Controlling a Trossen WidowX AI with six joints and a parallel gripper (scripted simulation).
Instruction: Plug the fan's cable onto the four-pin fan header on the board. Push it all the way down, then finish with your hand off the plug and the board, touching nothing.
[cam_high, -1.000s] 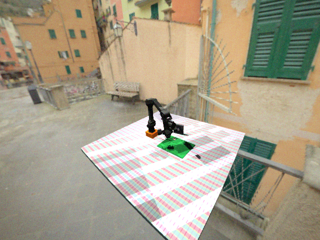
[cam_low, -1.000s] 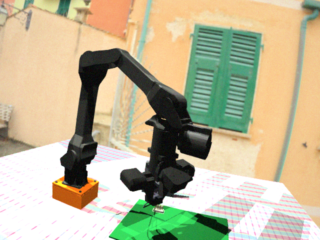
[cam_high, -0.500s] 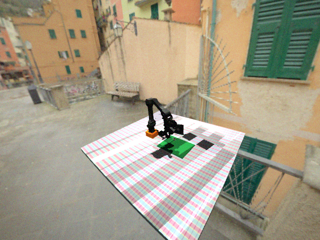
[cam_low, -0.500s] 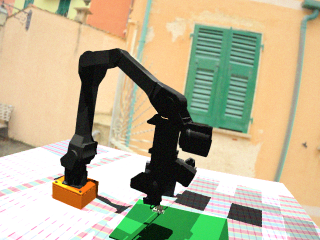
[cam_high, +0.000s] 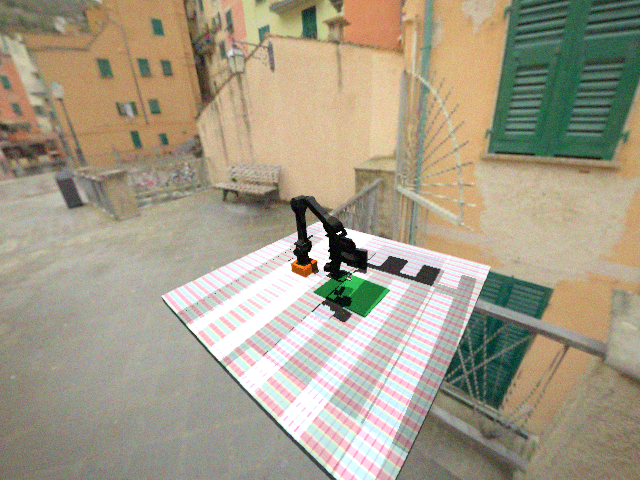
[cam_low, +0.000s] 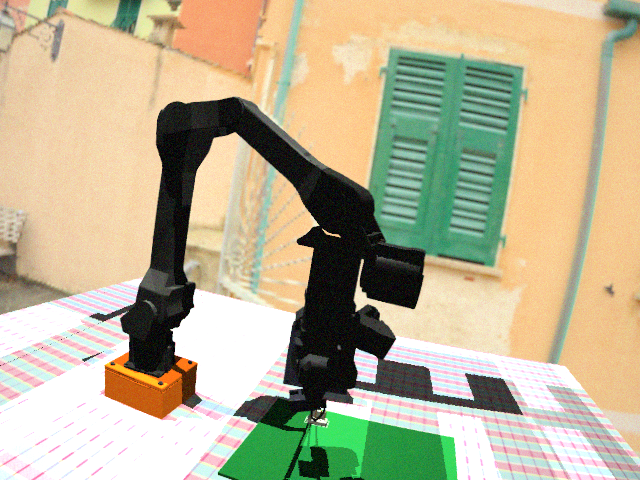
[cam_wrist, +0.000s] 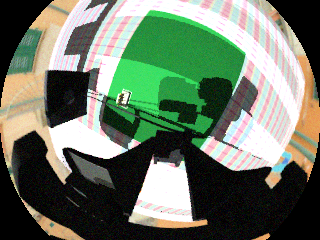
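Now: gripper tip 70 mm short of the green board, 20 mm to the right of it and 110 mm above it.
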